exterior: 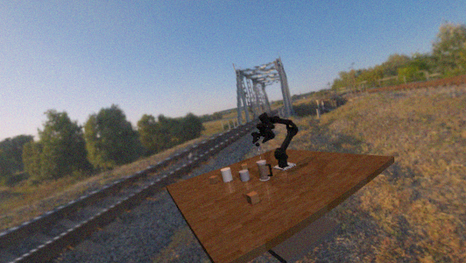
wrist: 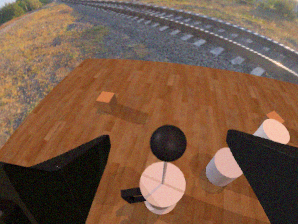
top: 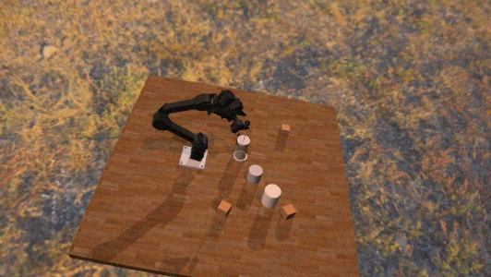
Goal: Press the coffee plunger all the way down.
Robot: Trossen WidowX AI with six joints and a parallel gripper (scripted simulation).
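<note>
My gripper tip is 10 mm past the coffee press, 10 mm to the right of it and 140 mm above it.
</note>
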